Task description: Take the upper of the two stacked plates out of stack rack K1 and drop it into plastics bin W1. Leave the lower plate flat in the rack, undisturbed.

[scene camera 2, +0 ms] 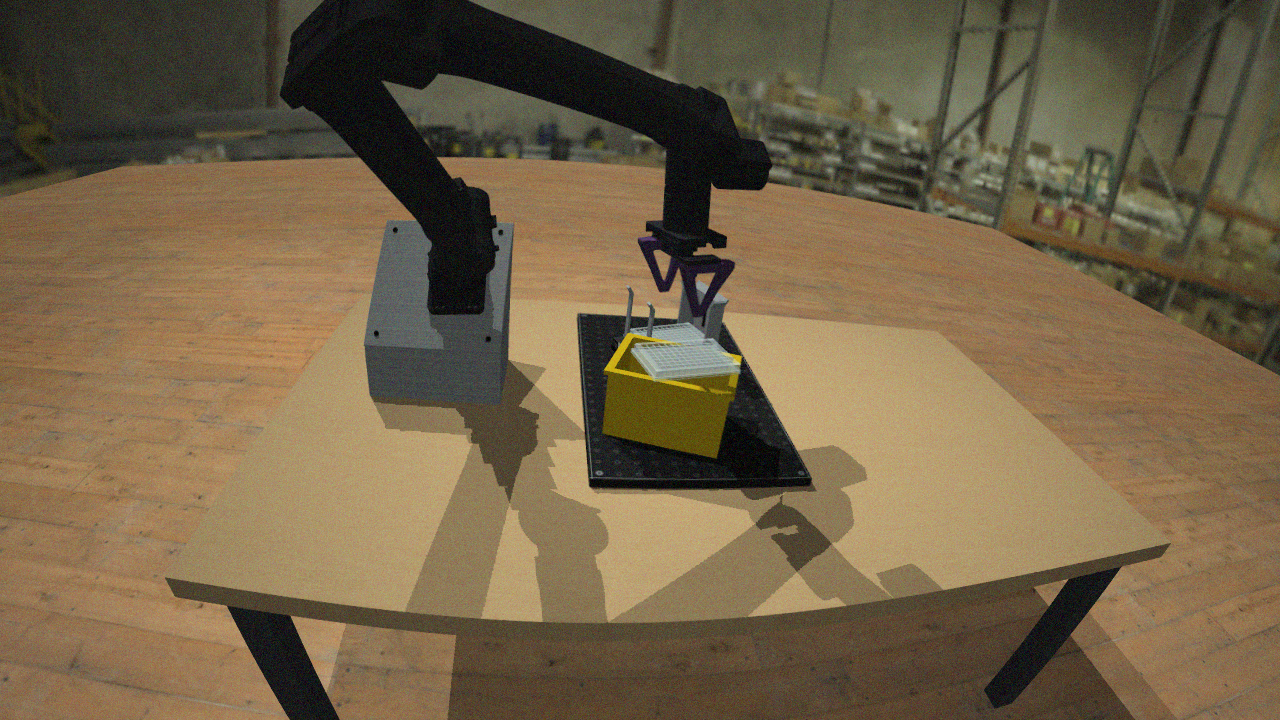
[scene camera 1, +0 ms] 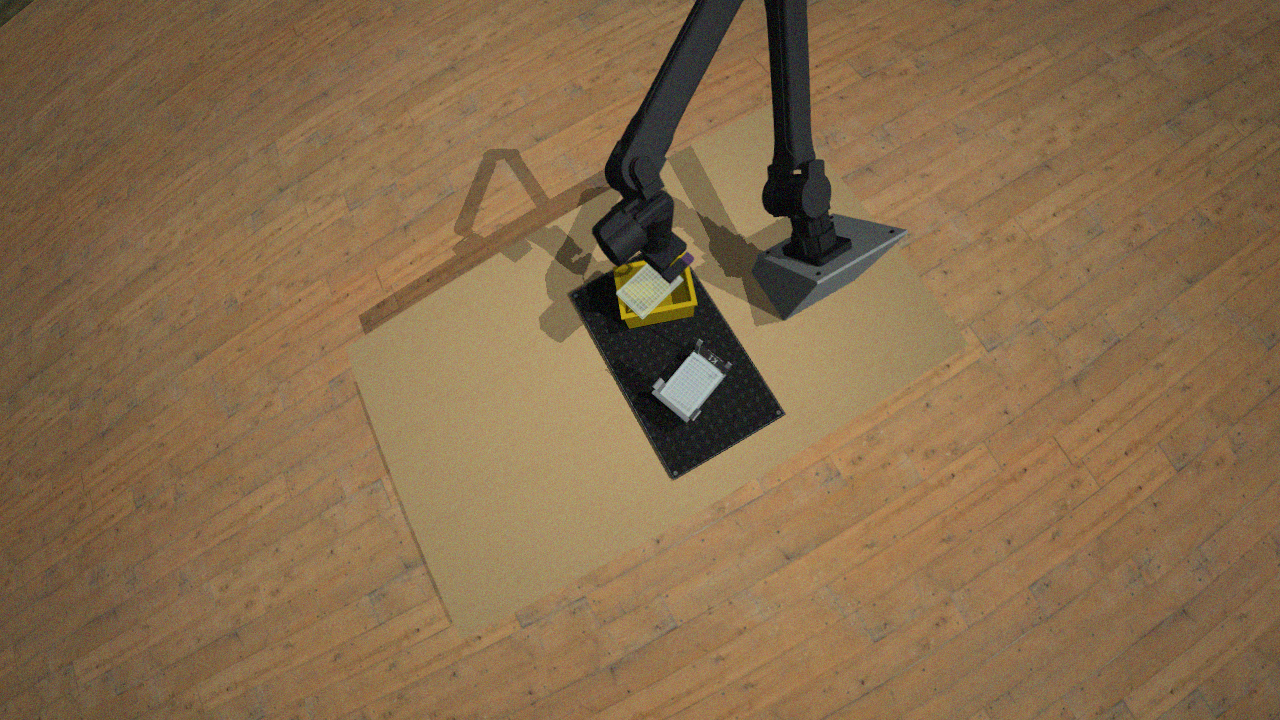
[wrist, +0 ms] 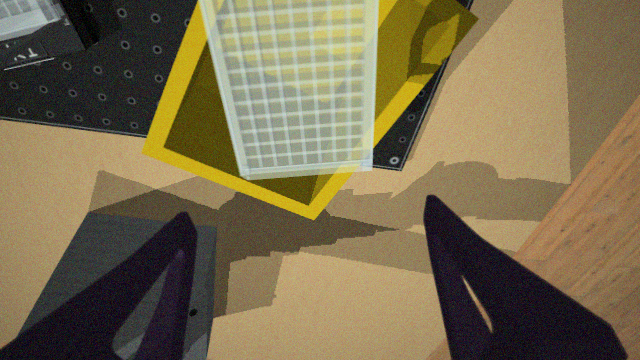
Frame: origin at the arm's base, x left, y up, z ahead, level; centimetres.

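Seen in the pictures: gripper, between the fingertips: (scene camera 2: pixel 680 303) (scene camera 1: pixel 653 263) (wrist: pixel 306 214); arm's base, origin of its link: (scene camera 2: pixel 458 277) (scene camera 1: pixel 816 250).
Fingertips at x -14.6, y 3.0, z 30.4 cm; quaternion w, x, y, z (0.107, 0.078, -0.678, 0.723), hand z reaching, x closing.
Observation:
Pixels of each thing's middle, then the offset from my fingertips to it. Level surfaces: height alone.
- removed clear plate, middle of its body: (wrist: pixel 297 77) (scene camera 2: pixel 686 358) (scene camera 1: pixel 649 286) dx +0.6, dy -8.1, dz +2.1 cm
- yellow bin W1, middle of its body: (wrist: pixel 293 57) (scene camera 2: pixel 672 394) (scene camera 1: pixel 655 293) dx +0.7, dy -13.8, dz +1.0 cm
- lower plate, middle of its body: (scene camera 2: pixel 670 338) (scene camera 1: pixel 690 384) dx +23.1, dy -15.6, dz +5.4 cm
- rack K1, middle of its body: (scene camera 2: pixel 669 324) (scene camera 1: pixel 693 380) dx +23.0, dy -12.8, dz +4.8 cm
- tan table, height of its surface: dy -20.1 cm
The removed clear plate (scene camera 1: pixel 646 291) (scene camera 2: pixel 684 360) (wrist: pixel 300 100) lies across the top of the yellow bin W1 (scene camera 1: pixel 660 316) (scene camera 2: pixel 666 416) (wrist: pixel 174 100), askew to its walls. In scene camera 2 its right end reaches over the rim, and part of the bin's opening shows beside it. My gripper (scene camera 2: pixel 682 302) (wrist: pixel 306 214) is open and empty above the plate, its fingers clear of it. The lower plate (scene camera 1: pixel 691 385) (scene camera 2: pixel 666 333) (wrist: pixel 25 12) sits in rack K1 (scene camera 1: pixel 714 358) (scene camera 2: pixel 715 317) (wrist: pixel 30 52) and looks flat; the bin partly hides it in scene camera 2.
Bin and rack stand on a black perforated board (scene camera 1: pixel 716 420) (scene camera 2: pixel 617 461) (wrist: pixel 102 107) on the tan table (scene camera 1: pixel 501 447) (scene camera 2: pixel 895 447) (wrist: pixel 350 300). The rack's upright posts stand behind the bin in scene camera 2. The grey arm base (scene camera 1: pixel 796 291) (scene camera 2: pixel 429 367) stands beside the board.

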